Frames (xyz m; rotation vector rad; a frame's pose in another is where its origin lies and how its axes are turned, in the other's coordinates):
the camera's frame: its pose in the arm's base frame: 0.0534 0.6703 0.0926 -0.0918 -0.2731 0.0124
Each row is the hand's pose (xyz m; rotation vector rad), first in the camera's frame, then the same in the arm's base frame.
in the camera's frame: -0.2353 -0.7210 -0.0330 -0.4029 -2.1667 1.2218
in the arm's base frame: -0.1644 -0.0564 0.0642 -0.6279 -2.3480 1.3424
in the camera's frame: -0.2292 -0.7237 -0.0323 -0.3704 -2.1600 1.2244
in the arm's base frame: -0.1587 -0.0588 0.0668 -0.5942 -2.3408 1.3489
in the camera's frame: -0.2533 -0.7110 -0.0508 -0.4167 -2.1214 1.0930
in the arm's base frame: -0.1769 -0.0484 0.0414 -0.6279 -2.3171 1.2008
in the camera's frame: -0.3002 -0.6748 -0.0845 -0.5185 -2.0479 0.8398
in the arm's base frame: -0.2130 -0.0165 -0.0069 -0.7046 -2.2689 0.9148
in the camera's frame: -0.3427 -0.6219 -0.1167 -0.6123 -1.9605 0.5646
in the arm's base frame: -0.2452 0.0322 -0.0540 -0.7683 -2.2039 0.6069
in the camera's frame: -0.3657 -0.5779 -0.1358 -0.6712 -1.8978 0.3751
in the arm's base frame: -0.2622 0.0738 -0.0826 -0.8051 -2.1539 0.3963
